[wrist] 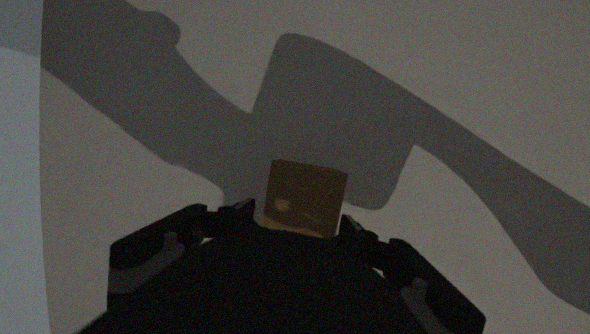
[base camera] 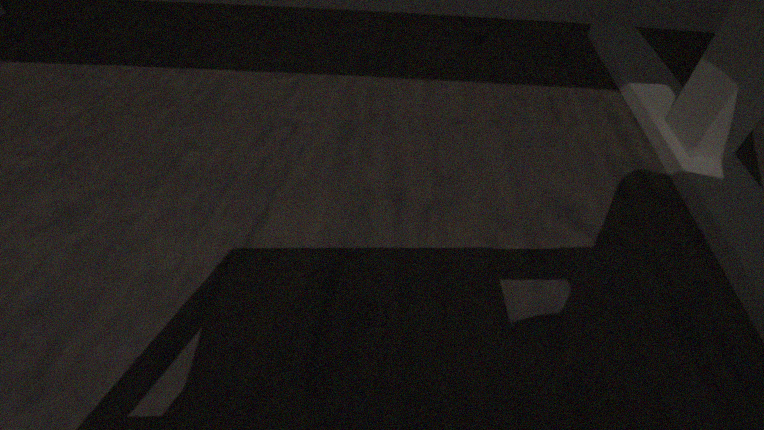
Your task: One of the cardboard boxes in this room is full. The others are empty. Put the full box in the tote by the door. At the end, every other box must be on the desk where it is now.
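Frame: origin at the arm's base, x right, y ahead, z up, level; metres.
Where they show: gripper, fingertip midpoint: (wrist: 296,216).
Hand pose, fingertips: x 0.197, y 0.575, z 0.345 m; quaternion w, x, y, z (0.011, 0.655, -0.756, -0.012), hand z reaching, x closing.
Note:
After its pixels a point has its place.
In the wrist view a brown cardboard box (wrist: 306,188) {x 0.231, y 0.566, z 0.373 m} rests on a pale grey surface (wrist: 434,47) {x 0.370, y 0.436, z 0.323 m}, with its near end reaching in between my fingers. My gripper (wrist: 296,216) {x 0.197, y 0.575, z 0.345 m} is open, one finger on each side of the box's near end. I cannot tell whether the fingers touch it. The gripper's dark body hides the box's near edge. The scene is very dim.
Broad shadows of the arm and the box fall on the grey surface (wrist: 322,119) {x 0.296, y 0.550, z 0.323 m}. In the base camera view I see brownish floor (base camera: 297,165) {x -0.098, y 0.502, z -0.397 m}, a dark band (base camera: 297,41) at the top, a large dark shape (base camera: 415,354) low down, and pale arm links (base camera: 701,124) at the upper right.

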